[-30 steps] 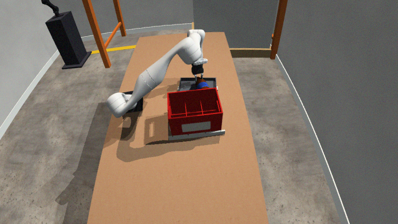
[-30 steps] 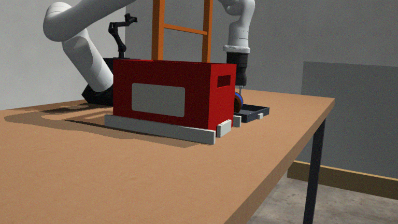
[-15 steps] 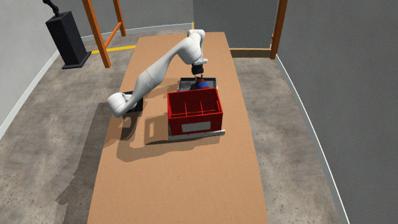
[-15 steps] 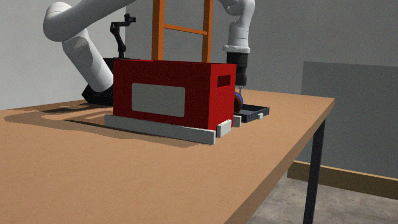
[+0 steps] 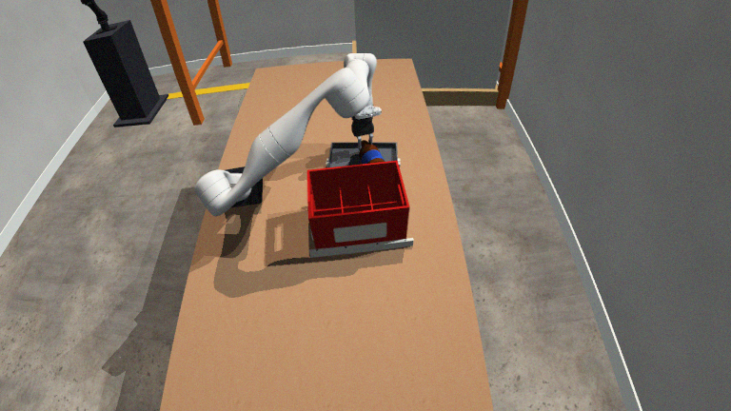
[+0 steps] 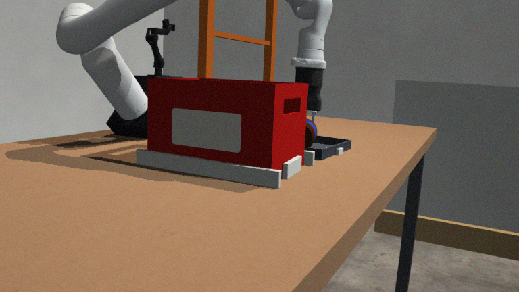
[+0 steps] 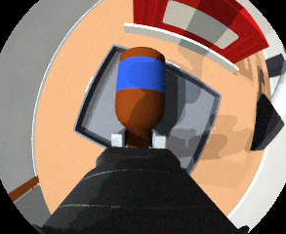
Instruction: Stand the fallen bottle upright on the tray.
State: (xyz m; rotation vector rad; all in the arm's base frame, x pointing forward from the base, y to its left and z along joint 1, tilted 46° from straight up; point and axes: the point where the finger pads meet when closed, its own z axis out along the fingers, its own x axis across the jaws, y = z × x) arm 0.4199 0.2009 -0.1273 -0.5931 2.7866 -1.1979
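My gripper is now 2 cm short of the brown bottle, 5 cm to the left of it and 1 cm above it. Round my hand: dark grey tray (1 cm behind, 5 cm to the right, 4 cm below); red crate (2 cm behind, 32 cm to the right, 3 cm above).
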